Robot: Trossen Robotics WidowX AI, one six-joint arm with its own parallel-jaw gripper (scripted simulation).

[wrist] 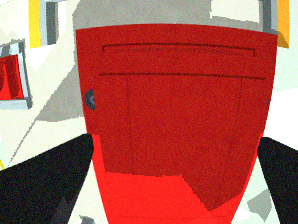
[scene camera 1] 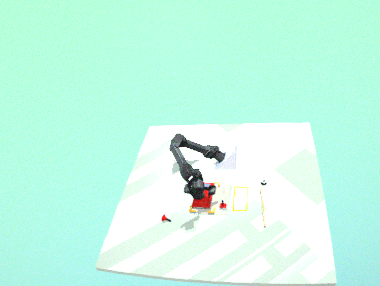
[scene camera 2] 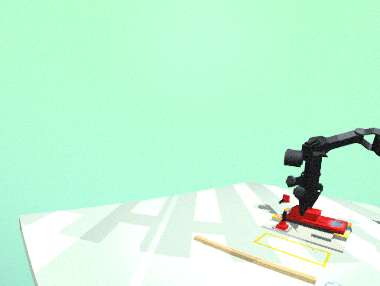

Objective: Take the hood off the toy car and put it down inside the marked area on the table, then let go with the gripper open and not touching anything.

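Observation:
Red hood (wrist: 179,127) visible. My gripper (scene camera 2: 305,212), (wrist: 179,145): open, holding nothing.

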